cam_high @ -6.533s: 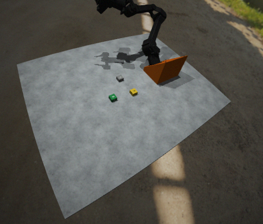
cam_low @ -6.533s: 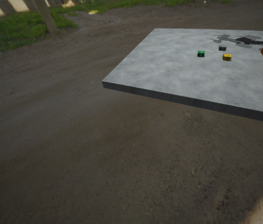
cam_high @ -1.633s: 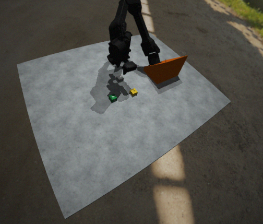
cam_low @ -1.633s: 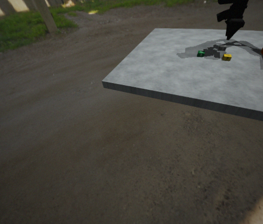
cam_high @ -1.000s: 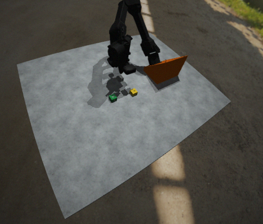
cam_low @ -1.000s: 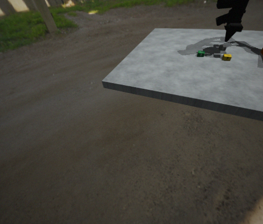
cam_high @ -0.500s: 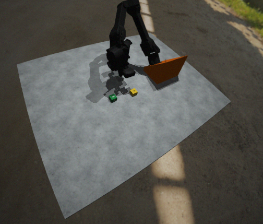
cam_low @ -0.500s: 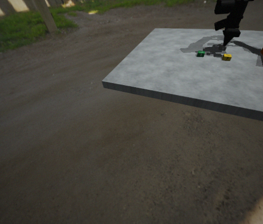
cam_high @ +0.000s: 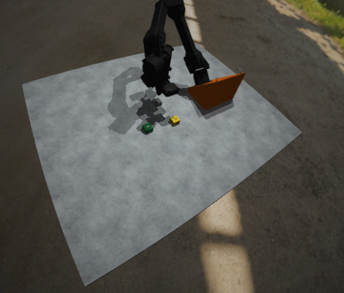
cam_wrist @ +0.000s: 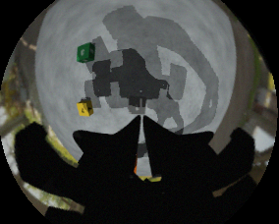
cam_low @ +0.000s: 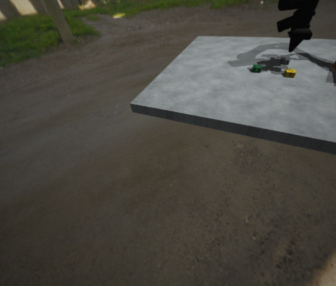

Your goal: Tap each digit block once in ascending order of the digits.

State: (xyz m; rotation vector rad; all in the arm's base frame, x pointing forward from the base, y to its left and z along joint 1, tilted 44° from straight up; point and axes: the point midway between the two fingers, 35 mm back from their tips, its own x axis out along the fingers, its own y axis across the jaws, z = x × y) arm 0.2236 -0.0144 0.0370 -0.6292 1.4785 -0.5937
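Now: the grey block 40 mm below my gripper tip, 10 mm to the left of it and 10 mm ahead of it. Also, from my gripper tip: green block (120 mm to the left, 120 mm ahead, 40 mm below); then yellow block (130 mm to the left, 40 mm below).
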